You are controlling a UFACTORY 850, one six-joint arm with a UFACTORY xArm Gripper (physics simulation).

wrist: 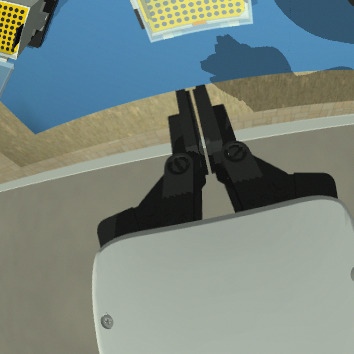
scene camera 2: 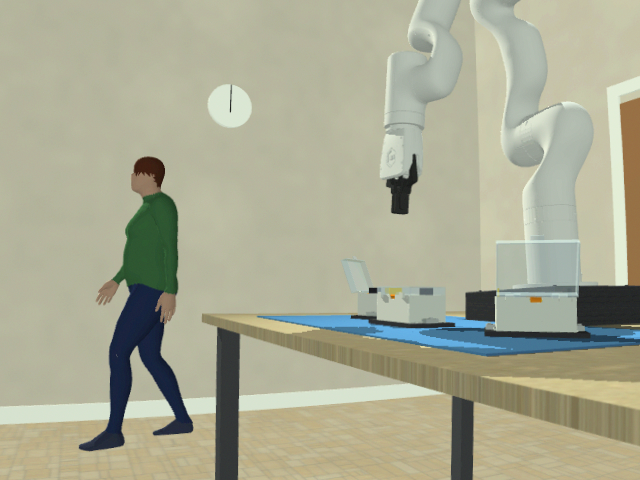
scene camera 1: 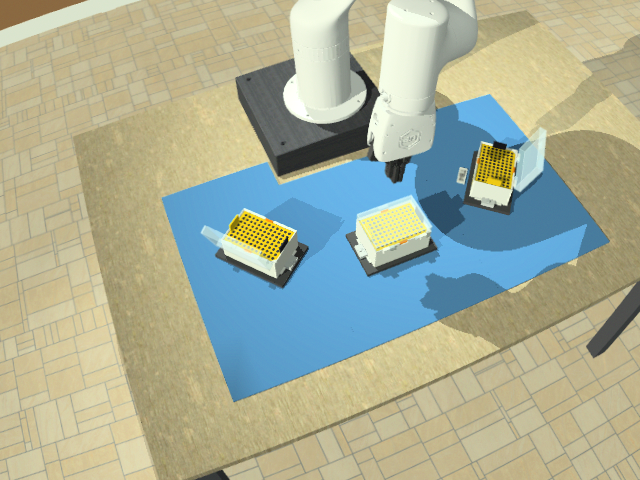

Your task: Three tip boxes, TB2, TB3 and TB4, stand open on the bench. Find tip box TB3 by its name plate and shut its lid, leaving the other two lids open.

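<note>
The middle tip box (scene camera 1: 385, 252) (scene camera 2: 427, 309) (wrist: 195, 11) has its clear lid down over the yellow tip rack. The left tip box (scene camera 1: 252, 257) (wrist: 11, 30) has its lid (scene camera 1: 211, 235) (wrist: 5, 75) open; it stands farthest back in scene camera 2, where its lid (scene camera 2: 356, 275) is tilted up. The right tip box (scene camera 1: 492, 192) (scene camera 2: 536, 315) has its lid (scene camera 1: 530, 160) (scene camera 2: 537, 266) standing open. Name plates cannot be read in these views. My gripper (scene camera 1: 395, 180) (scene camera 2: 399, 212) (wrist: 194, 105) is shut and empty, raised well above the boxes and apart from them.
The boxes stand on dark bases on a blue mat (scene camera 1: 310, 330) on the bench (scene camera 1: 170, 428). A small white part (scene camera 1: 461, 175) lies left of the right box. The black robot base (scene camera 1: 258, 111) (scene camera 2: 610, 304) is behind the mat. A person (scene camera 2: 149, 237) is beyond the bench.
</note>
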